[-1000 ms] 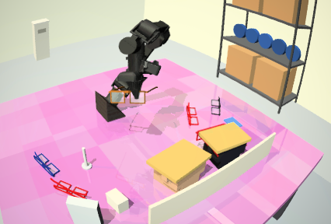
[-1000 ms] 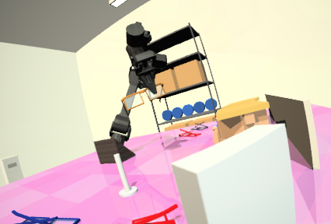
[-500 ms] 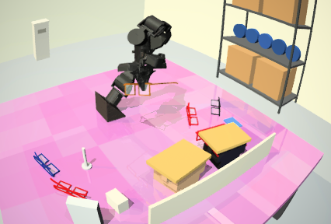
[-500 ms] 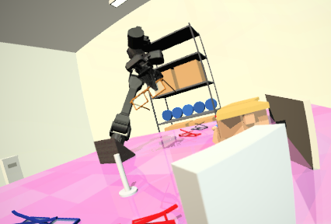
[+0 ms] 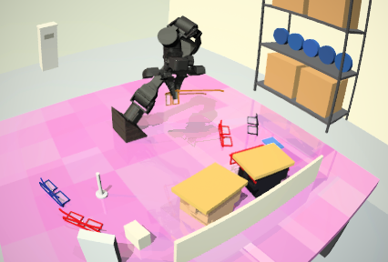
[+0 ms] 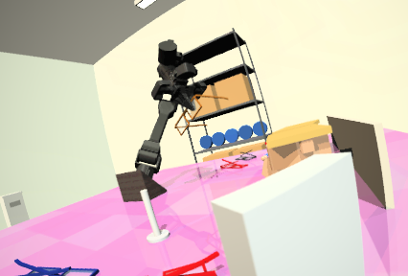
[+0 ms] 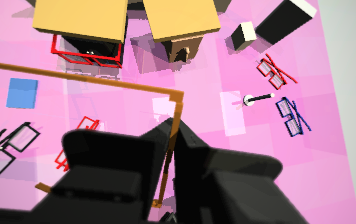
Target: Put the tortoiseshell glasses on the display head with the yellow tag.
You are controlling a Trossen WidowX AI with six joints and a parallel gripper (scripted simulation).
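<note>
The tan head lies 23 cm ahead of my gripper tip, 17 cm below it and 7 cm to the right of it. Round my gripper tip: curved white panel 37 cm ahead, 17 cm below, 3 cm to the left; then dark head 24 cm ahead, 17 cm below, 15 cm to the left; then white post 29 cm to the right, 20 cm below, 2 cm ahead.
</note>
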